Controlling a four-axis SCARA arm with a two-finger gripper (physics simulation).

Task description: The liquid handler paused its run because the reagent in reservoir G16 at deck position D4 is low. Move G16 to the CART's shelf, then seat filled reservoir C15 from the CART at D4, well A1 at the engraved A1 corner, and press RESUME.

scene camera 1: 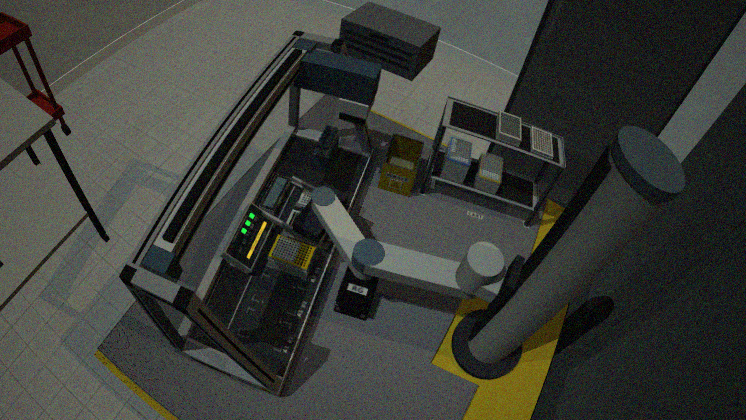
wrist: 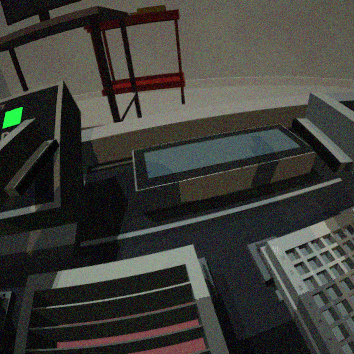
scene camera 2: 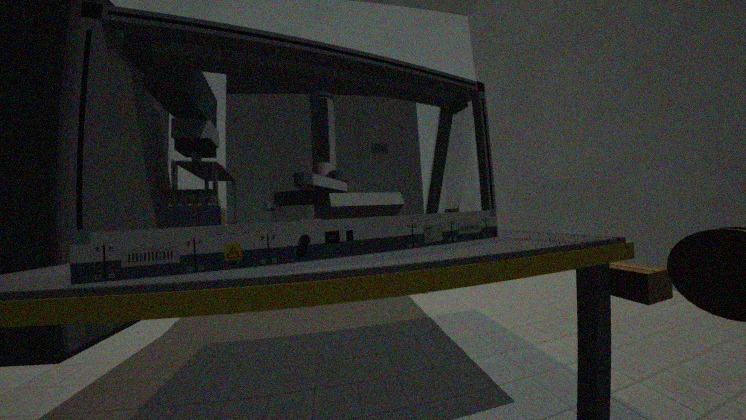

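Seen in the pictures: gripper, fingertip midpoint: [scene camera 1: 277, 195] [wrist: 169, 115] [scene camera 2: 298, 204]; arm's base at its link origin: [scene camera 1: 487, 344].
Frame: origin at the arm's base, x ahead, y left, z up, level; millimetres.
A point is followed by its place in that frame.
Observation:
My gripper [wrist: 169, 115] @(z 143, x 817, y -46 mm) [scene camera 1: 309, 221] is open and empty over the deck, its two fingers wide apart in the wrist view. A white-framed reservoir [wrist: 125, 267] @(z 102, x 752, y -24 mm) with dark slots and pink liquid, at D4, lies at the bottom of the wrist view; its near part is cut off. In scene camera 1 the gripper largely hides it. The cart [scene camera 1: 511, 202] @(z 112, x 132, y -508 mm) stands at the right with two pale labware pieces [scene camera 1: 509, 126] @(z 393, x 260, y -547 mm) [scene camera 1: 541, 140] @(z 373, x 135, y -592 mm) on top; which is C15 is unreadable. The control panel [scene camera 1: 241, 241] @(z 147, x 809, y 161 mm) [wrist: 70, 125] @(z 132, x 848, y 31 mm) shows green squares and a yellow bar; RESUME is unreadable.
A yellow tip rack [scene camera 1: 292, 253] @(z 135, x 661, y 101 mm) and a gridded plate [wrist: 325, 280] @(z 80, x 745, y -123 mm) flank the reservoir. A blue-topped trough [wrist: 220, 152] @(z 94, x 852, y -81 mm) [scene camera 1: 275, 192] @(z 94, x 855, y -83 mm) lies behind. Two boxes [scene camera 1: 458, 159] @(z 216, x 375, y -470 mm) [scene camera 1: 489, 173] @(z 183, x 255, y -515 mm) stand on the cart's lower shelf. A yellow waste bin [scene camera 1: 397, 177] @(z 97, x 542, y -374 mm) and a black RG box [scene camera 1: 354, 302] @(z 63, x 440, y 107 mm) stand beside the deck.

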